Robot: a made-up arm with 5 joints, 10 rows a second.
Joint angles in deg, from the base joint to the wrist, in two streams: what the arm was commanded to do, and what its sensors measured. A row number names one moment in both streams.
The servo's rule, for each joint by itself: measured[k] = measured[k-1] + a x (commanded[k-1-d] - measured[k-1]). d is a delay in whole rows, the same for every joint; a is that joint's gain. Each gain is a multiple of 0.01, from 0.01 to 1. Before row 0 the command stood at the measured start. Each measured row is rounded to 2 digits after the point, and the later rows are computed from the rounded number. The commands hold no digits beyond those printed.
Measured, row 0:
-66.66 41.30 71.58 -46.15 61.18
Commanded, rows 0 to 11:
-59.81 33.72 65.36 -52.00 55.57
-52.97 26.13 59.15 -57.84 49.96
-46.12 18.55 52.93 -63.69 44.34
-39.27 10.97 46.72 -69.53 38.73
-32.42 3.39 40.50 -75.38 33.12
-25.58 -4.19 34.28 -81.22 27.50
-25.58 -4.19 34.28 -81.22 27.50
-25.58 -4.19 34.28 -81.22 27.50
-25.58 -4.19 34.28 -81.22 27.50
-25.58 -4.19 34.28 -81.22 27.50
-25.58 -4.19 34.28 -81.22 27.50
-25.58 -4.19 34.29 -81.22 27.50
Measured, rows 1 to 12:
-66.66 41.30 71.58 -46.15 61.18
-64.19 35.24 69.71 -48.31 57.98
-60.15 27.95 66.54 -51.84 53.41
-55.10 20.43 62.46 -56.22 48.24
-49.40 12.86 57.74 -61.14 42.82
-43.29 5.28 52.57 -66.41 37.29
-36.91 -2.30 47.08 -71.89 31.71
-32.83 -3.81 43.24 -75.34 29.31
-30.22 -4.11 40.55 -77.52 28.28
-28.55 -4.17 38.67 -78.89 27.84
-27.48 -4.19 37.35 -79.75 27.65
-26.80 -4.19 36.43 -80.29 27.56
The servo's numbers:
d 1
a 0.36 0.80 0.30 0.37 0.57

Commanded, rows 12 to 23:
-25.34 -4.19 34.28 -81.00 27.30
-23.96 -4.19 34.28 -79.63 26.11
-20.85 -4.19 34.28 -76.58 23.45
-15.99 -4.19 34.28 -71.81 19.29
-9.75 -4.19 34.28 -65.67 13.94
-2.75 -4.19 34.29 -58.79 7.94
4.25 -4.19 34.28 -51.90 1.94
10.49 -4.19 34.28 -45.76 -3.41
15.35 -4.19 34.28 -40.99 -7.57
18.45 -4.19 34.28 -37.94 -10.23
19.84 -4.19 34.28 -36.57 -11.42
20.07 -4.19 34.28 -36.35 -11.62
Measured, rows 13 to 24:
-26.36 -4.19 35.79 -80.63 27.53
-25.99 -4.19 35.34 -80.77 27.40
-25.26 -4.19 35.02 -80.35 26.66
-23.67 -4.19 34.80 -78.96 24.83
-20.91 -4.19 34.64 -76.31 21.67
-16.89 -4.19 34.53 -72.37 17.26
-11.80 -4.19 34.46 -67.35 11.95
-6.02 -4.19 34.41 -61.63 6.24
-0.08 -4.19 34.37 -55.76 0.74
5.47 -4.19 34.34 -50.30 -4.00
10.14 -4.19 34.32 -45.73 -7.55
13.63 -4.19 34.31 -42.34 -9.76

